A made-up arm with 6 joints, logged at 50 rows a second.
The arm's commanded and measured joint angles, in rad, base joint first. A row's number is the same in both.
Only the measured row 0 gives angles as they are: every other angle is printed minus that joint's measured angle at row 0.
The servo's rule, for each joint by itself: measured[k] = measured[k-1] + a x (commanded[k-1-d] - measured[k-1]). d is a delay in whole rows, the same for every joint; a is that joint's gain. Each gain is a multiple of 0.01, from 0.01 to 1. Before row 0 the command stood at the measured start. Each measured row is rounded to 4 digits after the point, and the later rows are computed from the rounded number. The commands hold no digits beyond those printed.
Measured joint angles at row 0:
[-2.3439 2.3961 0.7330 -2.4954 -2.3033 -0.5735]
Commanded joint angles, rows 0 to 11:
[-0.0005 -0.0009 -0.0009 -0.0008 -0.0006 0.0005]
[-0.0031 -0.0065 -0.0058 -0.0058 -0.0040 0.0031]
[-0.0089 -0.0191 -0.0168 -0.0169 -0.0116 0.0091]
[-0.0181 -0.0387 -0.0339 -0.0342 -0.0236 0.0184]
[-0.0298 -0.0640 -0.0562 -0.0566 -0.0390 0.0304]
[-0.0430 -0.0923 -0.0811 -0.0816 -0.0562 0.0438]
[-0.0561 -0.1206 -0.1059 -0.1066 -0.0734 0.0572]
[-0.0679 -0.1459 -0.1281 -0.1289 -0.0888 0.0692]
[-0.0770 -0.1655 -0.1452 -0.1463 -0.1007 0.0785]
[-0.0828 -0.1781 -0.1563 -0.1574 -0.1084 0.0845]
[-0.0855 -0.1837 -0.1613 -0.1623 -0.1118 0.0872]
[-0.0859 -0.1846 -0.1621 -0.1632 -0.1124 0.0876]
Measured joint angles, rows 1 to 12:
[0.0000 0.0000 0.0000 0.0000 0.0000 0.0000]
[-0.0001 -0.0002 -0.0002 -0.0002 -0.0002 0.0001]
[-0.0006 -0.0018 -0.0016 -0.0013 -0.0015 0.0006]
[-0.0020 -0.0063 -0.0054 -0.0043 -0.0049 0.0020]
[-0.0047 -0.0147 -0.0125 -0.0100 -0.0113 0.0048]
[-0.0090 -0.0275 -0.0234 -0.0189 -0.0207 0.0092]
[-0.0148 -0.0443 -0.0378 -0.0308 -0.0328 0.0151]
[-0.0218 -0.0641 -0.0548 -0.0452 -0.0466 0.0223]
[-0.0296 -0.0854 -0.0731 -0.0611 -0.0609 0.0303]
[-0.0377 -0.1062 -0.0911 -0.0773 -0.0744 0.0385]
[-0.0454 -0.1249 -0.1074 -0.0925 -0.0860 0.0463]
[-0.0522 -0.1402 -0.1209 -0.1058 -0.0948 0.0533]
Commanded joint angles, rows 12 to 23:
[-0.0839 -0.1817 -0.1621 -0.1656 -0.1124 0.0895]
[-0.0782 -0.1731 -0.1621 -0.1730 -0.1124 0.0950]
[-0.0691 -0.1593 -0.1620 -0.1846 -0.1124 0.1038]
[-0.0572 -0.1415 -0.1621 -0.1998 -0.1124 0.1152]
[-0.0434 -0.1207 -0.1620 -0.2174 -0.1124 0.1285]
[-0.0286 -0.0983 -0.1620 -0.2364 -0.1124 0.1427]
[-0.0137 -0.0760 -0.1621 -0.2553 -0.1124 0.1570]
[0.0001 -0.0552 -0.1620 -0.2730 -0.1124 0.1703]
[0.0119 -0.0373 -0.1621 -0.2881 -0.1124 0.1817]
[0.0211 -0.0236 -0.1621 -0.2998 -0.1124 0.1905]
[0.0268 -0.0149 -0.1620 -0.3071 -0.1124 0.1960]
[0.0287 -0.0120 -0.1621 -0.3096 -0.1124 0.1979]
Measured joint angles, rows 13 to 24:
[-0.0579 -0.1517 -0.1312 -0.1167 -0.1008 0.0591]
[-0.0623 -0.1595 -0.1389 -0.1260 -0.1047 0.0643]
[-0.0650 -0.1630 -0.1447 -0.1349 -0.1073 0.0695]
[-0.0657 -0.1620 -0.1490 -0.1443 -0.1090 0.0753]
[-0.0643 -0.1567 -0.1523 -0.1548 -0.1102 0.0821]
[-0.0607 -0.1473 -0.1547 -0.1667 -0.1109 0.0900]
[-0.0552 -0.1346 -0.1565 -0.1799 -0.1114 0.0990]
[-0.0481 -0.1194 -0.1579 -0.1942 -0.1117 0.1089]
[-0.0399 -0.1027 -0.1589 -0.2092 -0.1119 0.1193]
[-0.0311 -0.0857 -0.1597 -0.2242 -0.1121 0.1299]
[-0.0222 -0.0696 -0.1603 -0.2386 -0.1122 0.1402]
[-0.0139 -0.0554 -0.1607 -0.2516 -0.1123 0.1497]

